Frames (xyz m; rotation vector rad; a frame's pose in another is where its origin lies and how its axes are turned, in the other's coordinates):
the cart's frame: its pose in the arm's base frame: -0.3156 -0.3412 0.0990 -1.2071 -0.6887 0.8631
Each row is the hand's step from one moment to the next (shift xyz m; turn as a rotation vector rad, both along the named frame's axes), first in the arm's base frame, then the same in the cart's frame.
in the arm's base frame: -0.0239 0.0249 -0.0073 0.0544 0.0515 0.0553
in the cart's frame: 0.0090 0.0149 0.0307 0.0725 -0.0581 -0.0069
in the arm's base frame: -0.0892 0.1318 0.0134 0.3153 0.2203 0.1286
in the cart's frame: 0.0671 0.0207 0.1434 0.3519 -0.1595 -0.1233
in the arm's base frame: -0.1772 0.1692 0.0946 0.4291 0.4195 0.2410
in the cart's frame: 0.0544 -0.0364 0.2544 0.5818 -0.2665 -0.0928
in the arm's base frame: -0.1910 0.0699 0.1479 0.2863 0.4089 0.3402
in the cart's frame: -0.0376 -0.0979 0.2286 0.4998 -0.3364 0.0441
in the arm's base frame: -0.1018 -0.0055 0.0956 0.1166 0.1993 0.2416
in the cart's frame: -0.0566 -0.0738 0.1043 0.2322 -0.2332 0.0582
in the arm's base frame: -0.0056 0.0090 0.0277 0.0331 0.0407 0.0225
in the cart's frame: 0.0050 -0.0247 0.0156 0.0521 -0.0233 -0.0021
